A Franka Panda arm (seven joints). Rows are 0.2 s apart.
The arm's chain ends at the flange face. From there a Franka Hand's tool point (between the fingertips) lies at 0.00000 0.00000 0.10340 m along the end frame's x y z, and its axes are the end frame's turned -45 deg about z.
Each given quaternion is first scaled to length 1.
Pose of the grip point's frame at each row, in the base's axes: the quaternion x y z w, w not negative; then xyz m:
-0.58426 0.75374 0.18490 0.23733 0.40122 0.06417 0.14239
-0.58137 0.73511 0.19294 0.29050 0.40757 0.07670 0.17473
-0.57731 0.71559 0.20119 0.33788 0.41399 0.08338 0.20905
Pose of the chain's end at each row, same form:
-0.25134 0.91995 0.26165 0.14851 0.38657 0.00667 0.22707
-0.25580 0.90164 0.28942 0.19455 0.38660 0.01244 0.25298
-0.25952 0.88205 0.31518 0.23517 0.38801 0.01327 0.28047

